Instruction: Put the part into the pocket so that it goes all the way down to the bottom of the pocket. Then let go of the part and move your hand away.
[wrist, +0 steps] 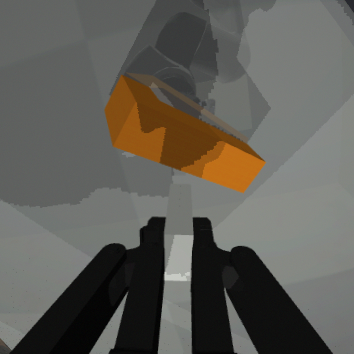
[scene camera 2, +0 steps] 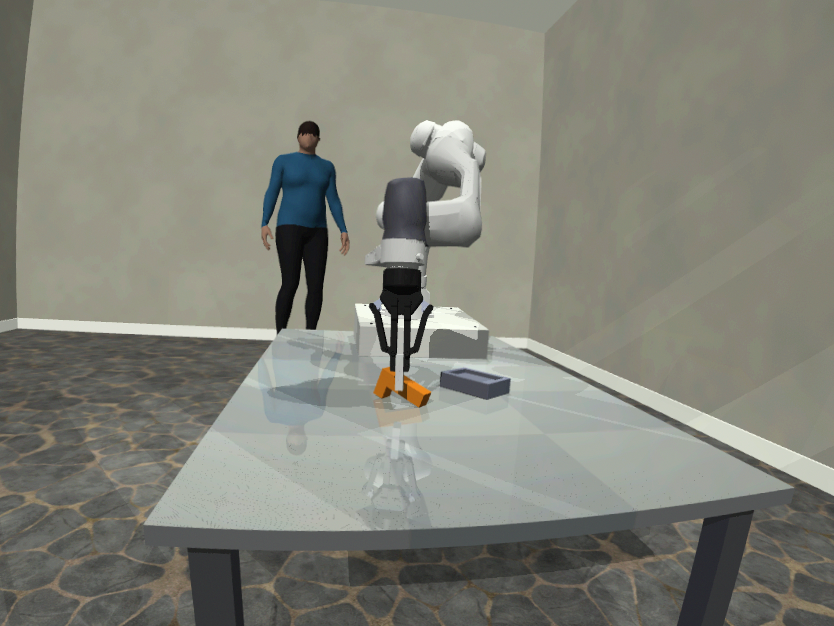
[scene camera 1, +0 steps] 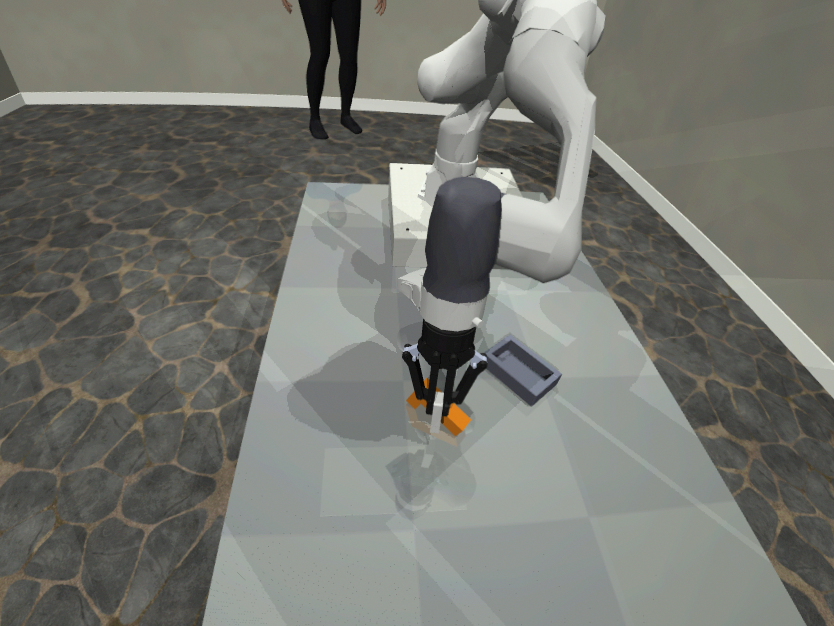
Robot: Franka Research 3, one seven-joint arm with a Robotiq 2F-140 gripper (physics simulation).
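The orange part (scene camera 1: 459, 420) (scene camera 2: 418, 394) (wrist: 182, 140), an L-shaped block, lies flat on the glass table (scene camera 1: 539, 539) (scene camera 2: 572, 471). My gripper (scene camera 1: 437, 406) (scene camera 2: 402, 383) (wrist: 179, 201) is shut with nothing between its fingers. It points straight down, and its tips stand low at the middle of the part's long side, outside the part. The grey pocket (scene camera 1: 523, 369) (scene camera 2: 474, 381), an open rectangular tray, stands on the table a short way to the right of the part. It is empty. The pocket is out of the wrist view.
The robot's white base (scene camera 1: 411, 195) (scene camera 2: 458, 331) stands at the table's far end. A person (scene camera 1: 329, 60) (scene camera 2: 303, 222) stands on the floor behind the table. A wall runs along the right side.
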